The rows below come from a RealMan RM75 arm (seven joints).
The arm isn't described. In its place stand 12 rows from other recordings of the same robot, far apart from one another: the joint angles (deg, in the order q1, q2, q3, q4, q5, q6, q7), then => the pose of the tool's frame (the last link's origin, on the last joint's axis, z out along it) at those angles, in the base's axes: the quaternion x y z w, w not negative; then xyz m.
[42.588, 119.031, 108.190, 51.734, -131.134, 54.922, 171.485] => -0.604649, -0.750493, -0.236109, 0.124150, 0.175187, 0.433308, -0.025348
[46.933, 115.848, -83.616, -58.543, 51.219, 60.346, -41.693] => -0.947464, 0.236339, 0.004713, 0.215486, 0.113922, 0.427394, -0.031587
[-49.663, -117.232, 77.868, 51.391, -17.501, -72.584, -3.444] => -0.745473, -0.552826, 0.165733, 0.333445, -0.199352, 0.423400, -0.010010
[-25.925, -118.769, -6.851, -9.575, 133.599, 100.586, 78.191] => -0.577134, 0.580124, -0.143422, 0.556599, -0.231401, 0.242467, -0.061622
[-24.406, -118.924, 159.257, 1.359, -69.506, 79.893, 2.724] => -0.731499, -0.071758, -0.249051, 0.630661, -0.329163, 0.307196, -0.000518
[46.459, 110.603, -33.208, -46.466, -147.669, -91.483, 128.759] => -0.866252, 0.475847, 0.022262, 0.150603, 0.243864, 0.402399, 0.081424
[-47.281, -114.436, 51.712, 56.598, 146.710, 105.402, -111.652] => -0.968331, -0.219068, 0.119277, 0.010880, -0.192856, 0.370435, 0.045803
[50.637, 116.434, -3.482, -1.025, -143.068, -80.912, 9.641] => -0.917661, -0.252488, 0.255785, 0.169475, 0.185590, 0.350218, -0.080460
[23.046, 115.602, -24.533, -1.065, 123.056, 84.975, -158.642] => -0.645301, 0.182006, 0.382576, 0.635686, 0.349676, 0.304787, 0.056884
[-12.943, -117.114, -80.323, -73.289, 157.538, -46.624, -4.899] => -0.754435, -0.528237, 0.048062, 0.386632, -0.284295, 0.329551, -0.034073
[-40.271, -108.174, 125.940, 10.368, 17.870, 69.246, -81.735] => -0.867895, -0.385216, -0.295663, 0.104644, -0.247982, 0.361923, -0.040524
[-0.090, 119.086, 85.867, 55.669, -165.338, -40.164, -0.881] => -0.625931, 0.218018, 0.265709, 0.700055, 0.317467, 0.315342, 0.065032
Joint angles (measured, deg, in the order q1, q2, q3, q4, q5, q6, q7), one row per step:
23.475 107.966 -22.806 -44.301 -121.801 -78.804 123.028
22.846 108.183 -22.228 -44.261 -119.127 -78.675 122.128
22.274 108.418 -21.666 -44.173 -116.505 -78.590 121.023
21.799 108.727 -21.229 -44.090 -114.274 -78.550 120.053
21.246 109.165 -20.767 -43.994 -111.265 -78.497 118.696
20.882 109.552 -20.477 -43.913 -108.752 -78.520 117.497
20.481 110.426 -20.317 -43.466 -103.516 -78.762 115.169
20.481 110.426 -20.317 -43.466 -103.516 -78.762 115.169
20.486 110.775 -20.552 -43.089 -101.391 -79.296 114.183
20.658 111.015 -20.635 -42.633 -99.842 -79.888 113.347
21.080 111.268 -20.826 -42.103 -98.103 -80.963 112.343
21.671 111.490 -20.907 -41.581 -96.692 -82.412 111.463
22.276 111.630 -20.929 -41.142 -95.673 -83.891 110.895
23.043 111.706 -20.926 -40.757 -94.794 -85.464 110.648
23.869 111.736 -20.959 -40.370 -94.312 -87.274 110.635
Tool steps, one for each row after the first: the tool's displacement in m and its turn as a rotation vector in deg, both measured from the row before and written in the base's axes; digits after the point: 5 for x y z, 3 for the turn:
-0.00032 -0.00138 0.00331 2.373 1.288 0.739
-0.00047 -0.00136 0.00312 2.322 1.108 0.876
-0.00059 -0.00131 0.00182 1.921 0.980 0.765
-0.00133 -0.00131 0.00232 2.549 1.183 1.130
-0.00179 -0.00065 0.00169 2.058 0.900 1.095
-0.00599 0.00039 0.00114 3.779 2.141 2.577
0.00000 0.00000 0.00000 0.000 0.000 0.000
-0.00425 0.00076 -0.00132 1.018 0.992 1.547
-0.00398 0.00112 -0.00137 0.693 0.832 1.396
-0.00668 0.00220 -0.00202 0.538 0.937 2.168
-0.00777 0.00234 -0.00226 0.230 0.942 2.449
-0.00732 0.00200 -0.00184 -0.018 0.866 2.254
-0.00821 0.00256 -0.00133 -0.184 0.974 2.346
-0.00852 0.00219 -0.00202 -0.690 0.917 2.427

